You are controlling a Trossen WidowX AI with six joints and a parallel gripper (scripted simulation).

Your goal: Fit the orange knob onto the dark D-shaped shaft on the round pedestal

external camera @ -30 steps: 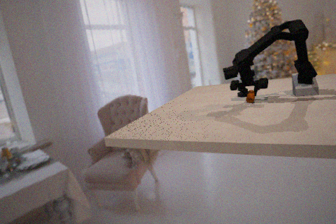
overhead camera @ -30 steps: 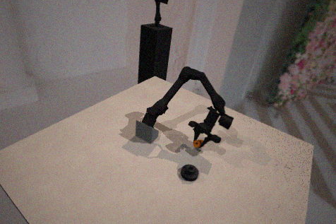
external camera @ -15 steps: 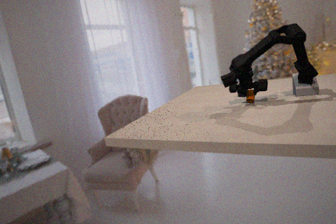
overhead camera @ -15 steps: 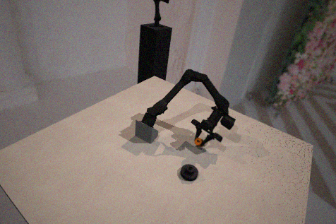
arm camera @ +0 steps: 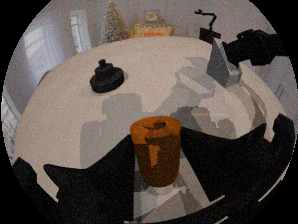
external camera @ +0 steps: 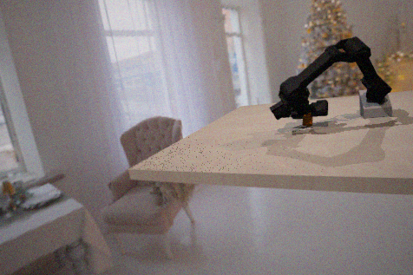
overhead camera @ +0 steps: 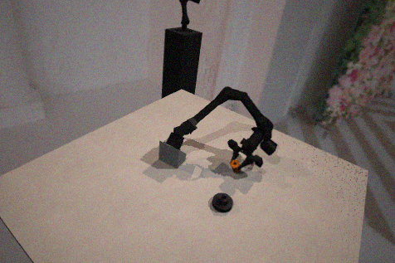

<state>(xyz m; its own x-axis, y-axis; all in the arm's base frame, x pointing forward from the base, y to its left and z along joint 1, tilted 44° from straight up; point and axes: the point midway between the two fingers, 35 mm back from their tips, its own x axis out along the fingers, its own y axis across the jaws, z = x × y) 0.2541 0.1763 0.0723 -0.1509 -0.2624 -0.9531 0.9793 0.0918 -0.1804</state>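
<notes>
My gripper tip is now 18 cm to the left of the dark round pedestal, 7 cm short of it and 1 cm above it. Round my gripper tip: orange knob (2 cm to the left, 1 cm below).
</notes>
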